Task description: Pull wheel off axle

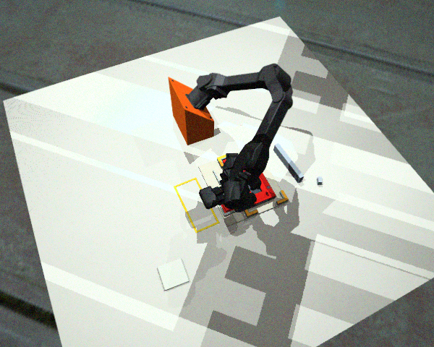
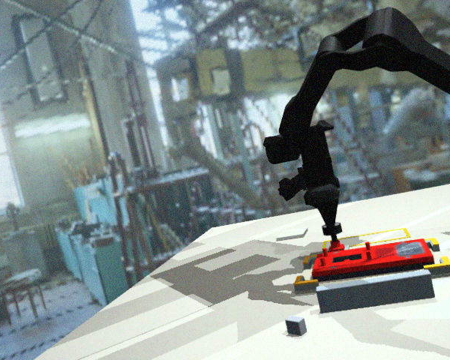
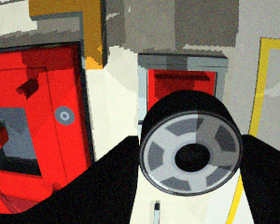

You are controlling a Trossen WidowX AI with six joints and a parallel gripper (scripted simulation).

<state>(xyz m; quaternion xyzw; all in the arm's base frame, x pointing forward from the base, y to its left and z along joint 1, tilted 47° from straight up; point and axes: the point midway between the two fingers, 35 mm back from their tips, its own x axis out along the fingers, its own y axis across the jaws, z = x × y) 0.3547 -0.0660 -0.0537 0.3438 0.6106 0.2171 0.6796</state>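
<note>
The upright axle lies 20 mm below my gripper tip. The rest, counted from my gripper tip: wheel: right at my gripper tip; pale square tile: 270 mm to the right, 100 mm ahead, 50 mm below; grey bar: 280 mm to the left, 40 mm below, 30 mm behind.
</note>
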